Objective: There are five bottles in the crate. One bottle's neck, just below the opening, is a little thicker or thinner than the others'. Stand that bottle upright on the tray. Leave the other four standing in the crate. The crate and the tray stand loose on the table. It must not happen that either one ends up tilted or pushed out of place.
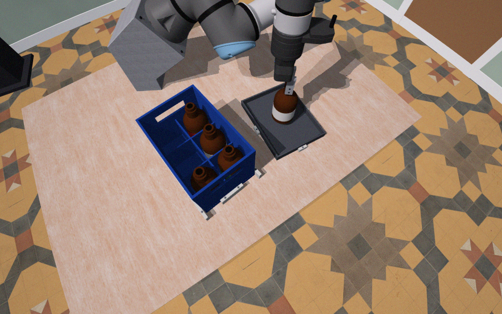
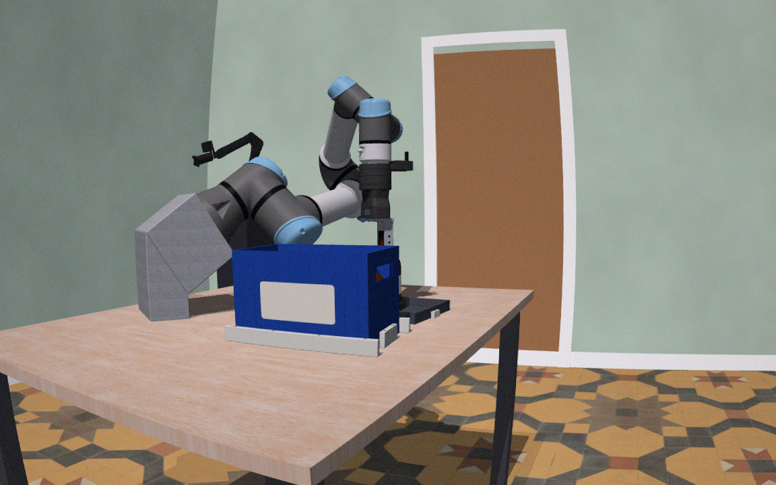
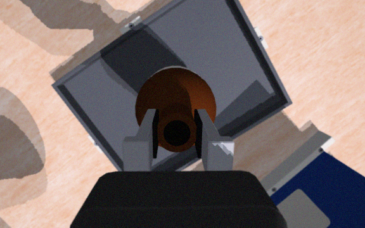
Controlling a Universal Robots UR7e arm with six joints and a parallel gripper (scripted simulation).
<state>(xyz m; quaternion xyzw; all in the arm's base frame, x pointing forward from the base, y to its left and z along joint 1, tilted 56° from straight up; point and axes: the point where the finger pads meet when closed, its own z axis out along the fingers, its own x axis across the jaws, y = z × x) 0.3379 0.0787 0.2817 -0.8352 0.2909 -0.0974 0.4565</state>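
My hand is 160 mm above the dark tray. The rest, counted from my hand: glass bottle (40 mm behind, 280 mm to the right, 90 mm below); then blue crate (60 mm ahead, 290 mm to the right, 90 mm below).
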